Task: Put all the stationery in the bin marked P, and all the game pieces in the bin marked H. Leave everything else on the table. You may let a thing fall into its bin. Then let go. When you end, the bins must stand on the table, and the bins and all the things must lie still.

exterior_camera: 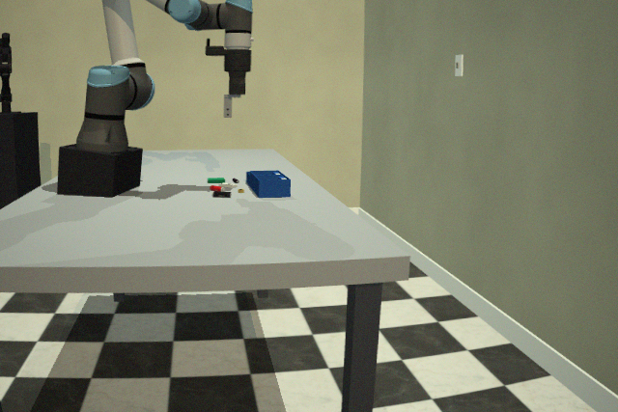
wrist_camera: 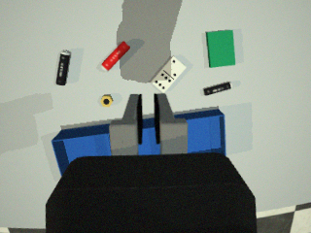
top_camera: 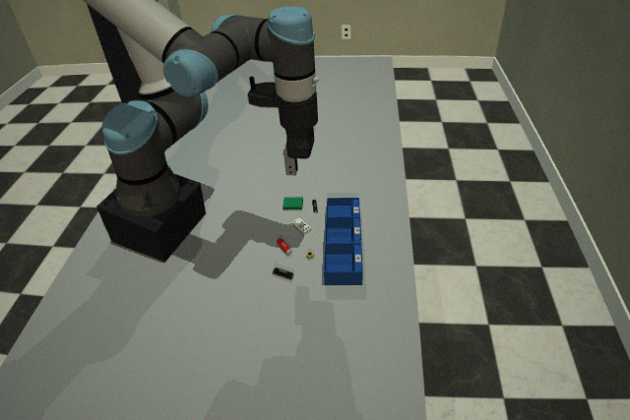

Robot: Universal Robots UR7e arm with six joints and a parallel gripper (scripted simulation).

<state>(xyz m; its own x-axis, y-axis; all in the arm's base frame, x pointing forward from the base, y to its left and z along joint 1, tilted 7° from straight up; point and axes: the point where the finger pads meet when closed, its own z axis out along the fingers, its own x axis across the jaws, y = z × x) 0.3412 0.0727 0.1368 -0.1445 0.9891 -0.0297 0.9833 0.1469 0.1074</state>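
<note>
Now: hand 110 mm short of the blue bin row and 200 mm above it. Round my hand: yellow ring 50 mm ahead, 60 mm to the right, 220 mm below; white domino 30 mm to the left, 210 mm below; red cylinder 20 mm behind, 50 mm to the right, 210 mm below.
</note>
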